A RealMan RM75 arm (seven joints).
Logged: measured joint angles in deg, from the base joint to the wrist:
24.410, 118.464, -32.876, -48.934, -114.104, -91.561, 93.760
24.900, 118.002, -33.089, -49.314, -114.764, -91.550, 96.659
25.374, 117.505, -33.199, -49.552, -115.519, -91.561, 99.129
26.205, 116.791, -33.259, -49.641, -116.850, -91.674, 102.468
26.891, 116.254, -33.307, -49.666, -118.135, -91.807, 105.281
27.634, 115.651, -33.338, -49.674, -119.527, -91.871, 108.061
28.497, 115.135, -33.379, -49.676, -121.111, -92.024, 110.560
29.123, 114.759, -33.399, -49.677, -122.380, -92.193, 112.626
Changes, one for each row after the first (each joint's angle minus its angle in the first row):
0.490, -0.462, -0.213, -0.380, -0.660, 0.011, 2.899
0.964, -0.959, -0.323, -0.618, -1.415, 0.000, 5.369
1.795, -1.673, -0.383, -0.707, -2.746, -0.113, 8.708
2.481, -2.210, -0.431, -0.732, -4.031, -0.246, 11.521
3.224, -2.813, -0.462, -0.740, -5.423, -0.310, 14.301
4.087, -3.329, -0.503, -0.742, -7.007, -0.463, 16.800
4.713, -3.705, -0.523, -0.743, -8.276, -0.632, 18.866

